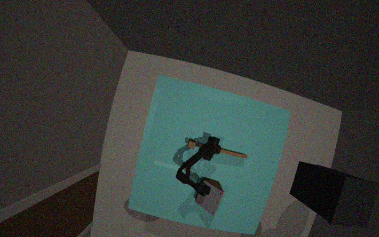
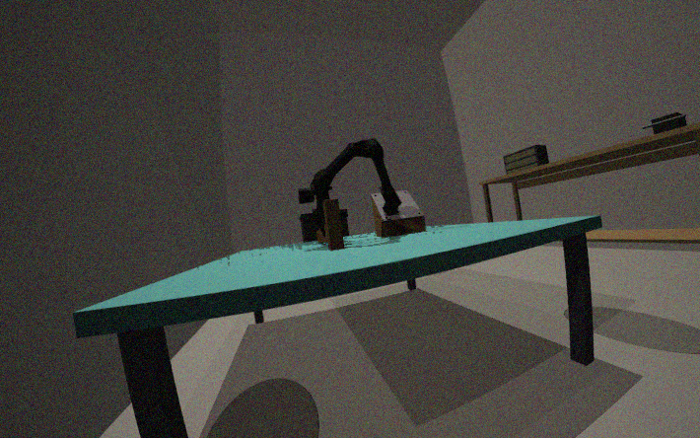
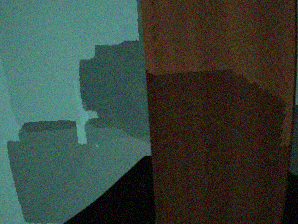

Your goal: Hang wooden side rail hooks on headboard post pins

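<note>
Right now my gripper tip is 15 cm to the right of the headboard post and 4 cm below it.
</note>
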